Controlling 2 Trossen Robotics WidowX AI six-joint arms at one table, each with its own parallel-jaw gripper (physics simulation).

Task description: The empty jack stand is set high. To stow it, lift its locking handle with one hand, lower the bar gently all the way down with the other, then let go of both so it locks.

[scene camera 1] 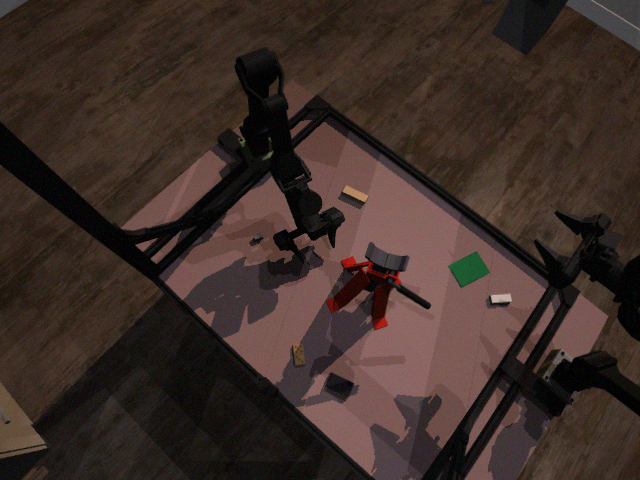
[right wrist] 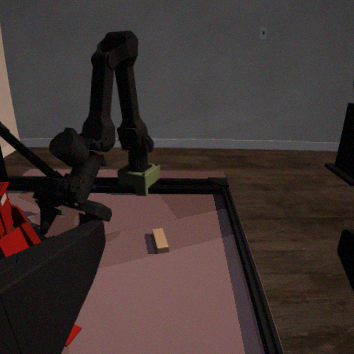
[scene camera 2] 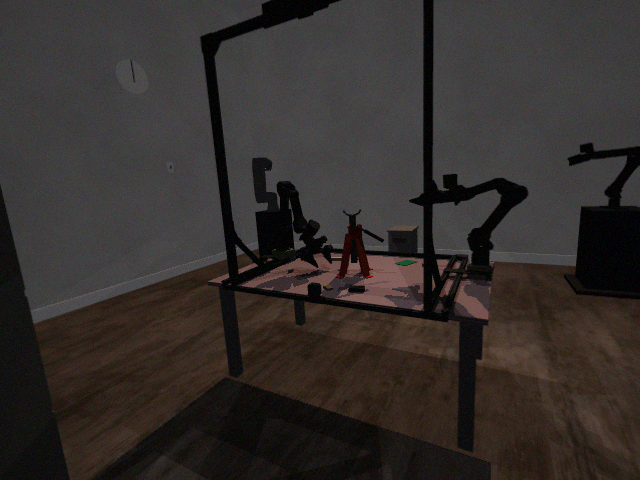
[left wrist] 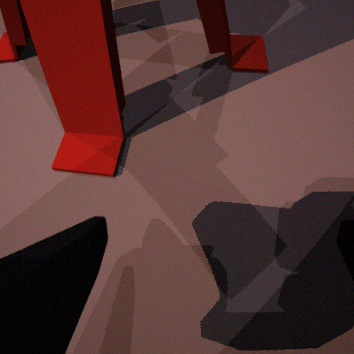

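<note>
The red jack stand stands mid-table on the pinkish table top. Its bar is raised, with the grey saddle on top. Its black locking handle sticks out to the side. My left gripper is open and empty, low over the table just left of the stand. The left wrist view shows the stand's red legs close ahead. My right gripper is open and empty, high at the table's right end, far from the stand. The stand's red frame shows at the left edge of the right wrist view.
A tan block, a green square, a white block, a dark block, a small tan tile and a small grey cube lie on the table. A black frame surrounds it.
</note>
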